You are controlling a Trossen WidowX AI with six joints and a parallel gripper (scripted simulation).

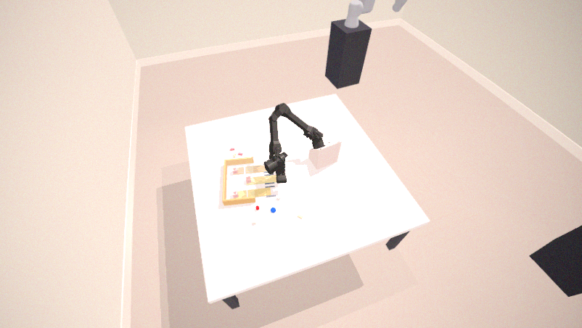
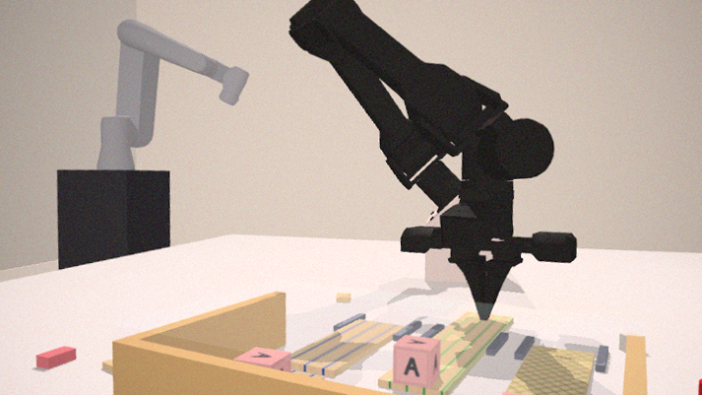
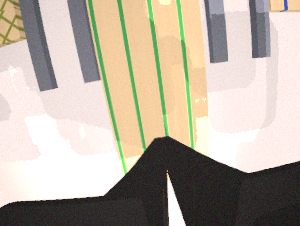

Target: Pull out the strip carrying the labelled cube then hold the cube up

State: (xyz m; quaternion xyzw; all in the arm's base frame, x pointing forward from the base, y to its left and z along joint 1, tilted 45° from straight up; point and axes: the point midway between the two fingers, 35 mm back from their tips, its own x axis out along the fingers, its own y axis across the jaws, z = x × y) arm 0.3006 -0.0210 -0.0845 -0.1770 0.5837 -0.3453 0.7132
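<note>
My gripper tip is now 9 cm short of the green-lined strip and 3 cm to the left of it. Round my gripper tip: blue disc: 13 cm ahead, 20 cm to the left; then red cylinder: 21 cm ahead, 15 cm to the left, 1 cm above.
</note>
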